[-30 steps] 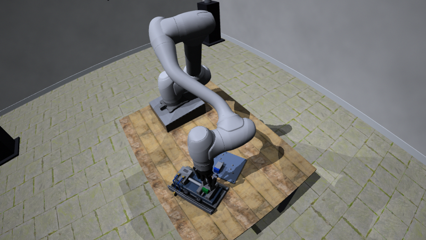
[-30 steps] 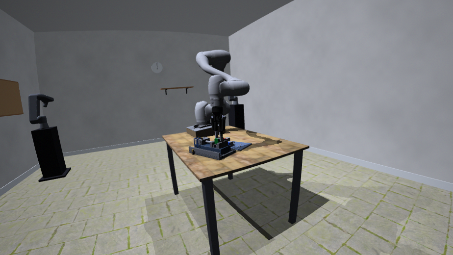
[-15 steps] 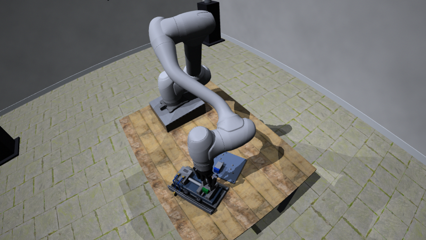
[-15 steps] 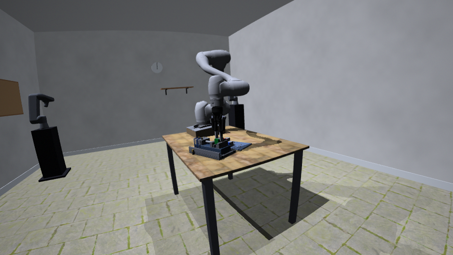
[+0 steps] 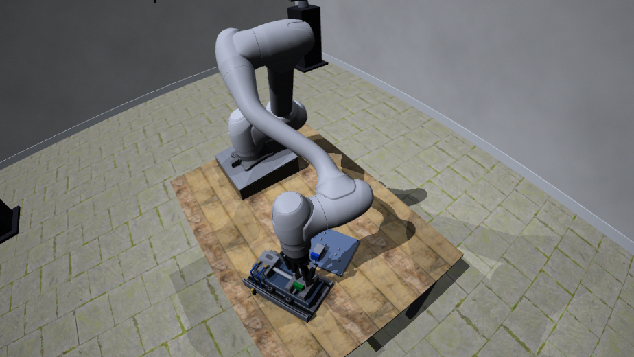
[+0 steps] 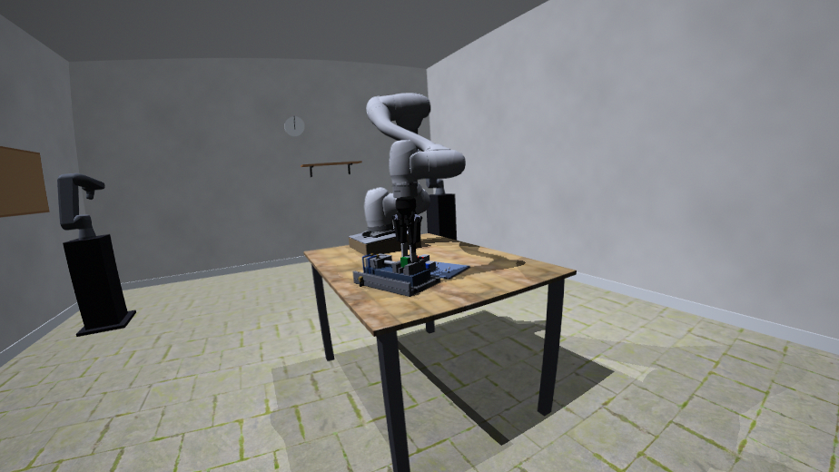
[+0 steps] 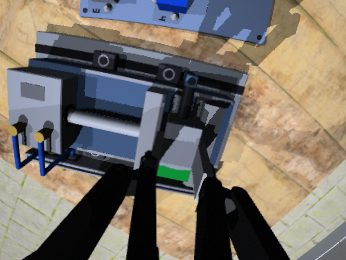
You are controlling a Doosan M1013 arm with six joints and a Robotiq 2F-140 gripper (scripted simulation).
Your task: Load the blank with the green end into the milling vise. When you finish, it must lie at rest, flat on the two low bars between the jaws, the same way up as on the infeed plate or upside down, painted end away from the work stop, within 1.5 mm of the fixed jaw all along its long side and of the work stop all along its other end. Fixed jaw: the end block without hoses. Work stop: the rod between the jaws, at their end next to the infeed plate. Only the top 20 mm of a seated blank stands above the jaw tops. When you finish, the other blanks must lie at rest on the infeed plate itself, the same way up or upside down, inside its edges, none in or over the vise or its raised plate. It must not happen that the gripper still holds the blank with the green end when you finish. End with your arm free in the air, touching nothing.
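My gripper is now 20 mm past the work stop rod, 40 mm to the right of it and 40 mm above it. Also, from my hand: blue-ended blank 100 mm behind, 150 mm to the left, 110 mm below; then hose block 160 mm behind, 60 mm to the right, 50 mm below; then moving jaw 30 mm behind, 10 mm to the right, 60 mm below.
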